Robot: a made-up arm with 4 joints.
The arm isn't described. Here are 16 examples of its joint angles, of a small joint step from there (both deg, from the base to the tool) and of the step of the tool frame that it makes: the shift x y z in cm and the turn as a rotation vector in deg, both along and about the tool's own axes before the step.
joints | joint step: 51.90 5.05 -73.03 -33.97 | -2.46 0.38 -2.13 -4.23
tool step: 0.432 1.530 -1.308 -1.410 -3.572 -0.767
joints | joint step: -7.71 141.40 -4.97 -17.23 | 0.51 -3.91 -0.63 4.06
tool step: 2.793 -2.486 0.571 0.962 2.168 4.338
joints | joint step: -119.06 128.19 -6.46 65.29 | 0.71 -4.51 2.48 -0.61
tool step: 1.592 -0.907 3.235 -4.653 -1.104 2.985
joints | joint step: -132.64 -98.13 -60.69 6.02 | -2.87 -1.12 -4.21 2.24
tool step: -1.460 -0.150 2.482 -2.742 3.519 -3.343
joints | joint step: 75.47 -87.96 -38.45 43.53 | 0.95 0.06 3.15 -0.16
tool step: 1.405 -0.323 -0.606 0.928 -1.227 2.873
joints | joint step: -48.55 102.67 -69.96 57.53 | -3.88 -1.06 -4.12 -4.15
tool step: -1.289 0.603 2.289 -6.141 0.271 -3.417
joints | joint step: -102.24 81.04 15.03 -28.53 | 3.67 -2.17 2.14 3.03
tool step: 2.826 -1.378 -0.089 0.999 -1.428 2.408
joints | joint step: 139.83 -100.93 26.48 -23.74 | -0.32 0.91 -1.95 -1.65
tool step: -0.719 -0.371 0.620 -2.770 -0.509 -0.558
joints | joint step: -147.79 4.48 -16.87 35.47 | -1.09 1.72 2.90 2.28
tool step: 1.553 0.500 -1.950 4.234 -0.329 2.265
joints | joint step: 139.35 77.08 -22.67 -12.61 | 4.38 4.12 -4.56 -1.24
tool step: -4.478 0.903 3.445 -5.497 2.129 -5.701
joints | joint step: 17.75 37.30 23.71 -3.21 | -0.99 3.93 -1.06 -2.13
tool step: -2.367 2.092 -1.046 -0.877 -1.710 -4.385
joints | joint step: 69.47 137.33 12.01 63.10 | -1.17 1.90 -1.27 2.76
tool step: -1.079 0.499 -0.625 3.191 2.998 -1.664
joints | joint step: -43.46 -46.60 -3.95 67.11 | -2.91 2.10 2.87 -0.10
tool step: 2.765 -0.535 -2.156 1.158 -4.668 3.201
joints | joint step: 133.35 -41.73 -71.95 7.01 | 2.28 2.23 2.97 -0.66
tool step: -0.742 0.032 -0.793 1.846 0.458 1.616
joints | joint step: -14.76 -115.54 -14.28 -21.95 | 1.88 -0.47 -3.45 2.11
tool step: -0.084 -1.425 1.750 -0.065 4.254 2.149
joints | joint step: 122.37 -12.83 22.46 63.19 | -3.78 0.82 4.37 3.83
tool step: 4.722 -2.143 -0.826 1.906 -1.376 7.367
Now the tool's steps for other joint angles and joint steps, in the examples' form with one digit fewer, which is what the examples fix.
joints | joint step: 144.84 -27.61 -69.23 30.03 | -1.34 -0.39 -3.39 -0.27
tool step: -0.52 0.45 0.65 -1.21 0.68 -1.89
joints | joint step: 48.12 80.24 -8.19 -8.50 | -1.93 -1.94 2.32 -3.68
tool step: 1.82 0.20 -2.55 1.07 -4.20 1.74
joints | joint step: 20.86 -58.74 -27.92 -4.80 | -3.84 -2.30 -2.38 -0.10
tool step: 1.65 -0.55 -0.67 -2.97 -2.80 -0.81
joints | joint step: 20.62 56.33 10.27 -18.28 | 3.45 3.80 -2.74 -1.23
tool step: -2.36 0.03 3.37 -6.25 0.15 -3.40
